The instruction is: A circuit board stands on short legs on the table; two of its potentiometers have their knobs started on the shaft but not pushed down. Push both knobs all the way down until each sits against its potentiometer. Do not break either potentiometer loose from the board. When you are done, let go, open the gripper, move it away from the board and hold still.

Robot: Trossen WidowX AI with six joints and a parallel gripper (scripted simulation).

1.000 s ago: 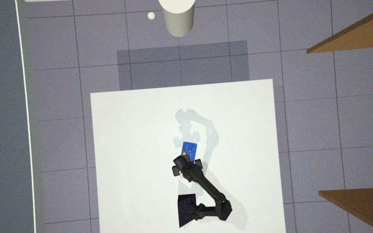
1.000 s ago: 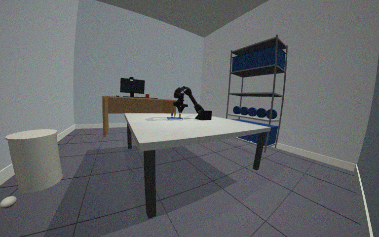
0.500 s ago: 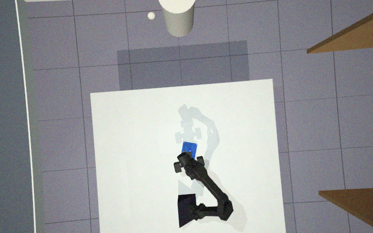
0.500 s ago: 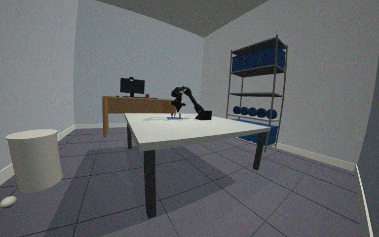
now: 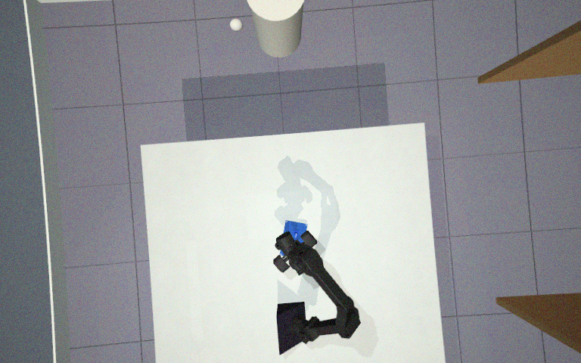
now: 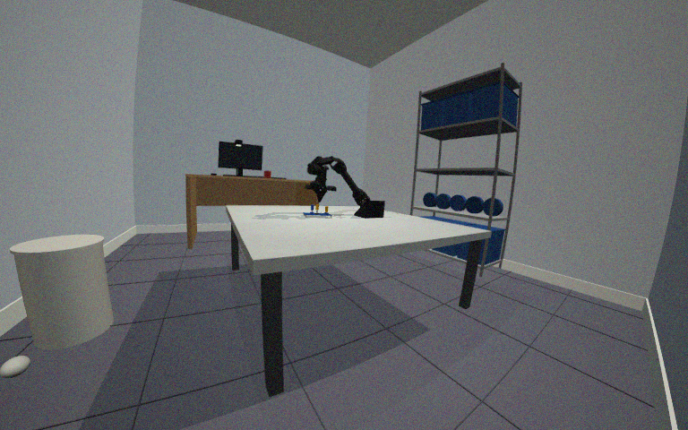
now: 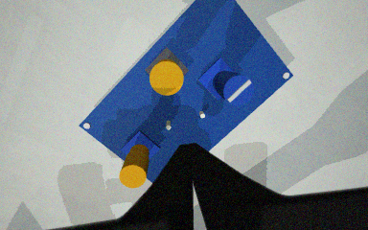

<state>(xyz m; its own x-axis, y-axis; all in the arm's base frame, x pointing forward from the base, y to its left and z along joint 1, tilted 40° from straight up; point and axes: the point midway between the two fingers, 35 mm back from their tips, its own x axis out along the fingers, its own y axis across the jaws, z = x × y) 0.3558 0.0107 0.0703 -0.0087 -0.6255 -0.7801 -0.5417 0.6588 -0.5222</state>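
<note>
My gripper tip is now 4 cm short of the blue knob, 3 cm above it and 1 cm to the left of it. Round my gripper tip: orange knob 4 cm below, 4 cm behind, 2 cm to the left.
</note>
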